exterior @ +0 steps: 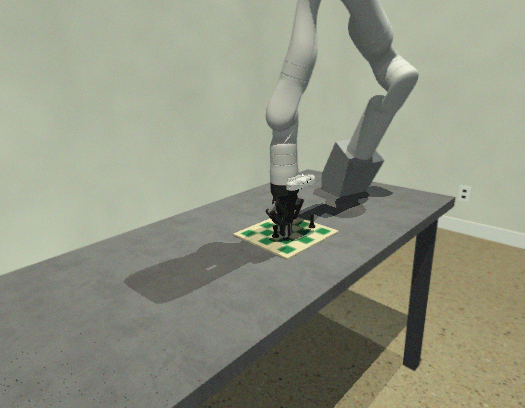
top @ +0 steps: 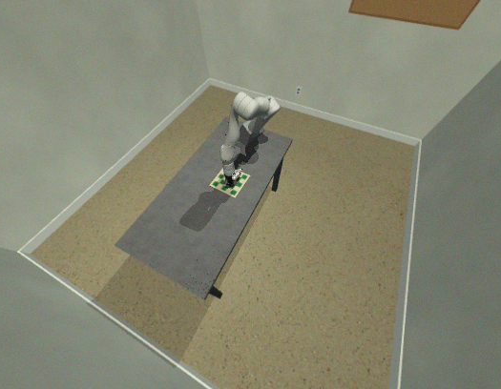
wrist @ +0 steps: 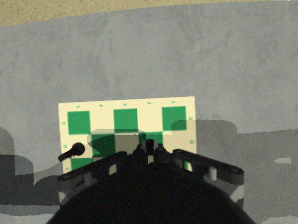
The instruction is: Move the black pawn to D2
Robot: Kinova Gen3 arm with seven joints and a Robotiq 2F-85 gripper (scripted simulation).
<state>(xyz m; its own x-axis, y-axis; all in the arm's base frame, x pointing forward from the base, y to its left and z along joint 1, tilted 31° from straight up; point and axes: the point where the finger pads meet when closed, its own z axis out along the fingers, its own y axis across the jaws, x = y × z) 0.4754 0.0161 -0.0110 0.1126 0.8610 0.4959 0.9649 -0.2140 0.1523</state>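
Now: the black pawn 10 mm below my hand. The rest, counted from my hand: white piece: 120 mm behind, 70 mm to the right, 20 mm below; green-and-cream chessboard: 40 mm below, 40 mm behind, 30 mm to the right.
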